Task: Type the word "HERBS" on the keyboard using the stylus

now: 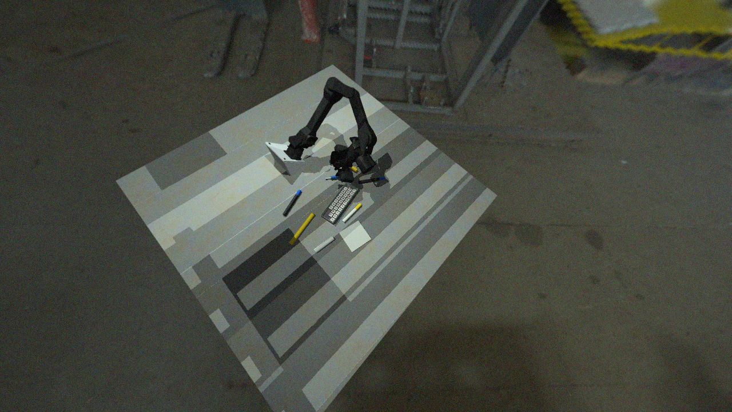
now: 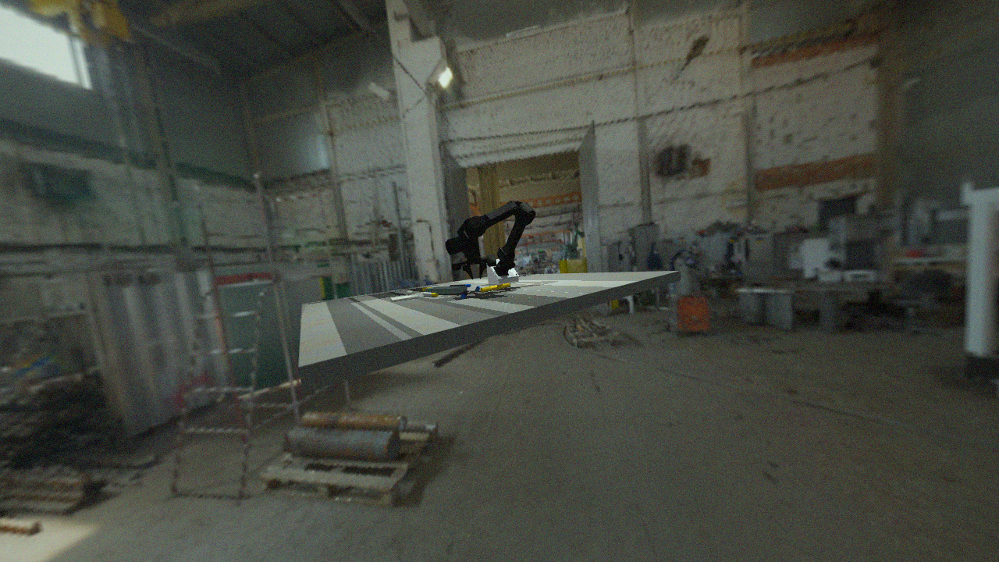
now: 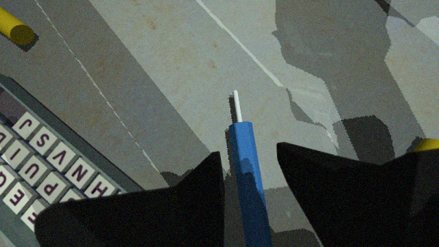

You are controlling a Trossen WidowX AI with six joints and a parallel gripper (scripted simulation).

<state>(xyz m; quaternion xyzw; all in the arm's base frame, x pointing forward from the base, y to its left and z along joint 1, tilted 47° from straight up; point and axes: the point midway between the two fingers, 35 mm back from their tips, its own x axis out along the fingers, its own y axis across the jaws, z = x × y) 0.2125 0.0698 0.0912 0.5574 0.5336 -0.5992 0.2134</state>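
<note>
Now: gripper tip 40 mm above the blue stylus, 10 mm to the left of it and 10 mm past it. Also, from my gripper tip: yellow stick 280 mm to the right, 100 mm ahead, 40 mm below; thin grey tip 40 mm to the right, 40 mm below, 30 mm behind; white-and-yellow pen 190 mm ahead, 60 mm to the right, 40 mm below.
</note>
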